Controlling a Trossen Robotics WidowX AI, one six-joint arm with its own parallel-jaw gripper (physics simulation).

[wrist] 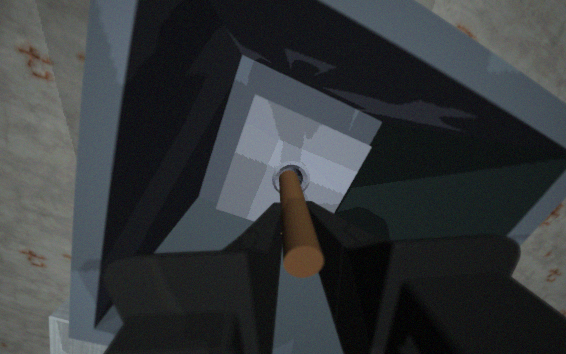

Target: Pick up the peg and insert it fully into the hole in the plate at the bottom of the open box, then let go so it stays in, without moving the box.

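Frame: origin at the arm's base, x ahead, y up, z right, level; centimetres.
Where they show: gripper, fingertip midpoint: (292,209).
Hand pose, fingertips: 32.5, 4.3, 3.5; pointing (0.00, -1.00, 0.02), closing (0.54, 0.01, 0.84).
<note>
After its pixels a point has its place, as x, y, z.
The orange-brown peg (298,225) @(33.5, 7.7, 2.8) is held between the fingertips of my gripper (292,209) @(32.5, 4.3, 3.5), which is shut on it. The peg's near end faces the camera and its far end overlaps the hole (295,172) in the view. Whether the far tip is above the hole or in its mouth cannot be told. The pale square plate (330,165) @(35.3, 0.4, 5.5) lies at the bottom of the open box (97,165) @(32.7, 8.4, -3.9), with a ring around the hole. My fingers hide the plate's lower edge and part of the box floor.
The box's blue-grey walls surround the plate, with a rim (500,65) @(41.0, 8.4, 4.7) at the upper right. The dark fingers reach over the lower side of the box. A pale block (59,332) @(5.5, 0.0, -8.9) shows at the lower left, outside the box. A grey surface with reddish marks lies around the box.
</note>
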